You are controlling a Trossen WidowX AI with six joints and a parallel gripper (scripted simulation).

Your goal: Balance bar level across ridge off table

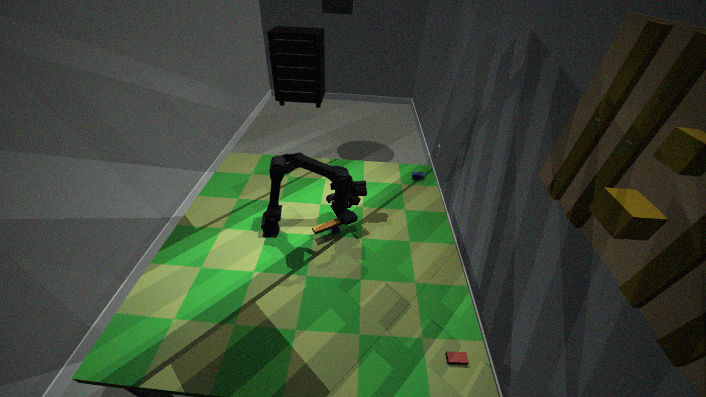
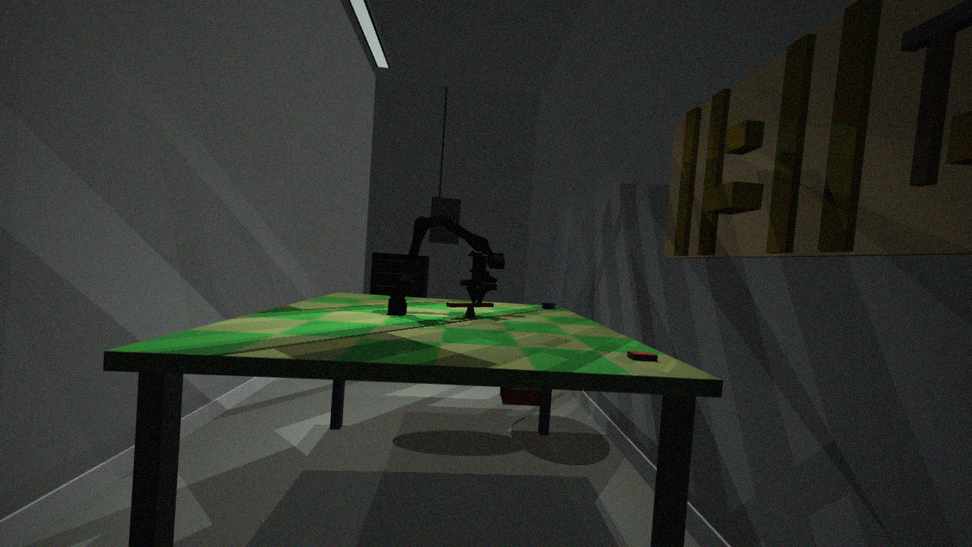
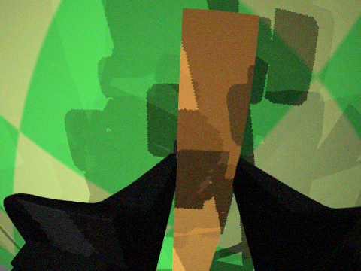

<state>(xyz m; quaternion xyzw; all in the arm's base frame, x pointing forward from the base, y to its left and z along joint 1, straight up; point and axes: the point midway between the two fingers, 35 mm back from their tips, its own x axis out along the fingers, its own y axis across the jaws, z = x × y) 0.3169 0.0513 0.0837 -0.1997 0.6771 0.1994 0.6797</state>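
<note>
Now: gripper tip 2 cm to the left of the orange bar and 2 cm past it. The rest, counted from my gripper tip: flat red block: 55 cm to the right, 42 cm ahead, 4 cm below; then small blue block: 45 cm to the left, 42 cm ahead, 3 cm below.
</note>
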